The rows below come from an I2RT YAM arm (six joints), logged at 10 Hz.
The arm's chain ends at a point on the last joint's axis. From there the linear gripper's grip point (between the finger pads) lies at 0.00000 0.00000 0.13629 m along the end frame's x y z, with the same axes.
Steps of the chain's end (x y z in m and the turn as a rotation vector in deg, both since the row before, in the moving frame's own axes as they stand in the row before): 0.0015 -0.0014 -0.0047 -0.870 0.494 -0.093; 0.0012 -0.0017 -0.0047 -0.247 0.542 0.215; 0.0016 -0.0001 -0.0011 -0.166 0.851 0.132; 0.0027 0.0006 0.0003 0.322 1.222 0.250; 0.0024 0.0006 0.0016 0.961 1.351 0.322; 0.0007 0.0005 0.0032 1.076 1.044 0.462; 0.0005 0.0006 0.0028 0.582 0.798 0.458
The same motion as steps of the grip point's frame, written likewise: 0.0027 0.0007 -0.0047 -0.870 0.494 -0.093; 0.0025 -0.0011 -0.0047 -0.247 0.542 0.215; 0.0036 0.0003 -0.0011 -0.166 0.851 0.132; 0.0056 -0.0002 0.0003 0.322 1.222 0.250; 0.0056 -0.0017 0.0015 0.961 1.351 0.322; 0.0032 -0.0020 0.0032 1.076 1.044 0.462; 0.0024 -0.0008 0.0028 0.582 0.798 0.458
